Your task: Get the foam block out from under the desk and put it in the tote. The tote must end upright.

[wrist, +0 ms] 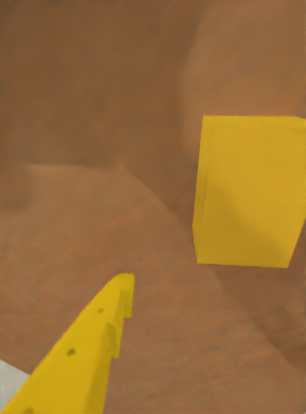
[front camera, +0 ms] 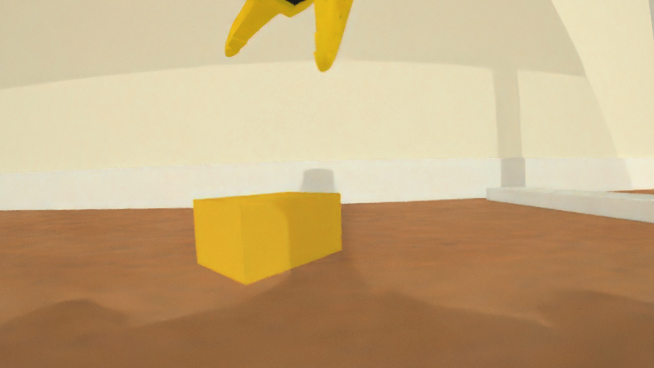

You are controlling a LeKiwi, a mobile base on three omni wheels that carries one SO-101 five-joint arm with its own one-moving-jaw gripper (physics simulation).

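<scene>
The yellow foam block lies on the brown floor, a little left of centre in the front camera and at the right edge of the wrist view. My gripper is open and empty, at the top of the front camera with its two yellow jaws spread and pointing down. It is above the block's level. In the wrist view one notched jaw shows at the lower left, apart from the block; the other jaw is out of the picture. The tote does not show in either view.
A pale wall with a white baseboard stands behind the block. A white floor rail runs along the floor at the right. A white piece shows at the lower left of the wrist view. Shadows fall on the floor and wall.
</scene>
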